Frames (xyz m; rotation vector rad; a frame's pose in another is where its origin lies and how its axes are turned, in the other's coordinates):
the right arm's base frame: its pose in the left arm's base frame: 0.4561 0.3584 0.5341 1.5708 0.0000 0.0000
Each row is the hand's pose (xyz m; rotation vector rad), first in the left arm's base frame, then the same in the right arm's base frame.
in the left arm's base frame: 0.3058 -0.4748 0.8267 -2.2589 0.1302 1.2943
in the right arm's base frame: -0.1503 0.2926 0.8332 1.9640 -0.9410 -0.7690
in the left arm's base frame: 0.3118 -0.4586 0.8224 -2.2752 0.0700 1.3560
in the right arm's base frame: -0.1443 0.2883 0.8170 1.9106 -0.9266 -0.8356
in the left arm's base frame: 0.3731 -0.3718 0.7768 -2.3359 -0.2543 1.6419
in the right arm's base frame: -0.0830 0.2427 0.7302 1.6335 -0.8295 -1.1335
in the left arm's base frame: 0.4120 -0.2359 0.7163 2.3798 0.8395 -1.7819
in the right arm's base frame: -0.0441 0.1822 0.5943 1.2383 -0.5076 -1.4120
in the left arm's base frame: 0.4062 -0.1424 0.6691 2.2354 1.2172 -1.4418
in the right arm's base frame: -0.0499 0.1350 0.5008 1.0625 -0.1244 -1.4732
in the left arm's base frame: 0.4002 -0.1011 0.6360 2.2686 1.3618 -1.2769
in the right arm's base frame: -0.0559 0.1019 0.4595 1.0859 0.0468 -1.4557
